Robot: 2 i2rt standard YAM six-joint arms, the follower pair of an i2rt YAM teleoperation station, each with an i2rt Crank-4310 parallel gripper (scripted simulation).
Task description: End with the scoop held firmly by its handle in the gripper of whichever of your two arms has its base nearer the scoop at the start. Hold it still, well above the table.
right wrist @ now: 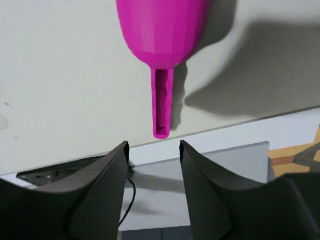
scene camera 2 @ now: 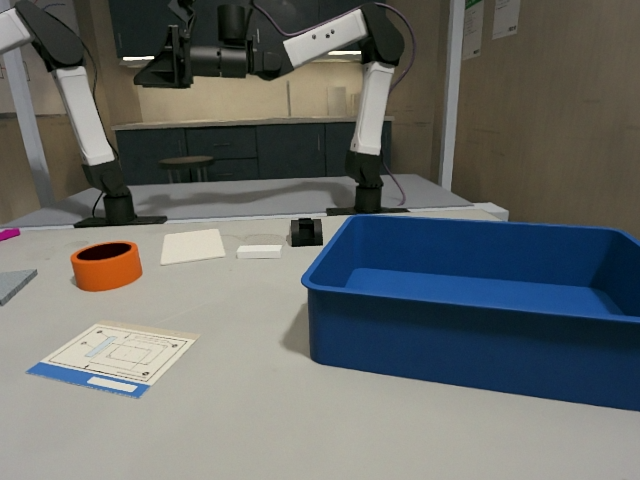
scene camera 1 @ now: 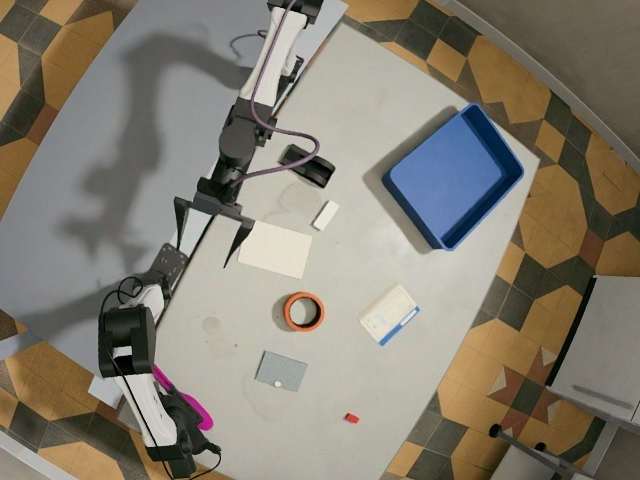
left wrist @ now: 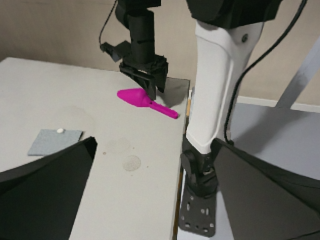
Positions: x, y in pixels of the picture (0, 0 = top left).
Labels:
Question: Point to a grey-blue pad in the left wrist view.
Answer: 48, 141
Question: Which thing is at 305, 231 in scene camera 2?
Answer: A black holder.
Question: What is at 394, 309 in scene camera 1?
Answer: A blue-edged card.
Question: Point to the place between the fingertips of my left gripper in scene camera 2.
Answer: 138, 82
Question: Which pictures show the cream sheet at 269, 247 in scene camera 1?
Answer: Scene camera 2 and scene camera 1 only.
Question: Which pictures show the blue-edged card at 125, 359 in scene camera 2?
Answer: Scene camera 2 and scene camera 1 only.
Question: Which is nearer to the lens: the blue-edged card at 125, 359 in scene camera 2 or the cream sheet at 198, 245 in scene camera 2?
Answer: The blue-edged card.

